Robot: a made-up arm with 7 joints.
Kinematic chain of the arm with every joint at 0, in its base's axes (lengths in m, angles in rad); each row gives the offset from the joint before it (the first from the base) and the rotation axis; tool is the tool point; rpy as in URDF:
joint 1: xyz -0.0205 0.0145 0.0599 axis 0 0.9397 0.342
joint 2: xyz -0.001 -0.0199 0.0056 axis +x
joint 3: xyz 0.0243 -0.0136 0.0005 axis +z
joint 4: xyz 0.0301 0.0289 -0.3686 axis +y
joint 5: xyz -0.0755 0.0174 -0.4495 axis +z
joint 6: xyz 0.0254 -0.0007 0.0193 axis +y
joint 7: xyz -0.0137 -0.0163 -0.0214 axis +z
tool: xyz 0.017 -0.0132 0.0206 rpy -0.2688 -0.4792 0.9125
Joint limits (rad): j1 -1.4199..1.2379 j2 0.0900..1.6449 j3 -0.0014..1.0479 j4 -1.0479..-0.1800 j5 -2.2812..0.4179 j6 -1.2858..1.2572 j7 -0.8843..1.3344
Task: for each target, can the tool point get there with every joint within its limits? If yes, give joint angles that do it. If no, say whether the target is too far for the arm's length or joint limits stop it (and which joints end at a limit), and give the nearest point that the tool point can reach.
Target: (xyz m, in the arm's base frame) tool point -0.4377 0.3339 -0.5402
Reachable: yes | joints 0.6916 0.3302 0.9156 -0.5213 -1.7215 0.6862 0.6480
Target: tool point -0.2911 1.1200 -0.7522
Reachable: no: too far | nearest point -0.1782 0.6552 -0.4145 | short by 0.586 m
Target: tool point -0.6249 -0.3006 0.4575
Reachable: no: joint limits stop it (at a limit: joint 1, joint 2, joint 3, joint 4, joint 5, joint 7) | nearest point -0.7524 -0.1134 -0.2209 | short by 0.715 m
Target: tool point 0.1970 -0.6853 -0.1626
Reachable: no: joint limits stop it (at a limit: joint 2, joint 3, joint 4, joint 6, joint 7) | nearest point 0.6839 -0.1980 0.0868 | short by 0.733 m
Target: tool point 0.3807 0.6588 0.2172
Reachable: yes | joints -1.0830 1.1924 0.9676 -0.5831 -1.2734 -0.7577 0.4585
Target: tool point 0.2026 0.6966 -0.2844
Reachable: yes | joints -0.1285 0.9753 0.5346 -0.5360 -1.8890 0.7745 0.4256
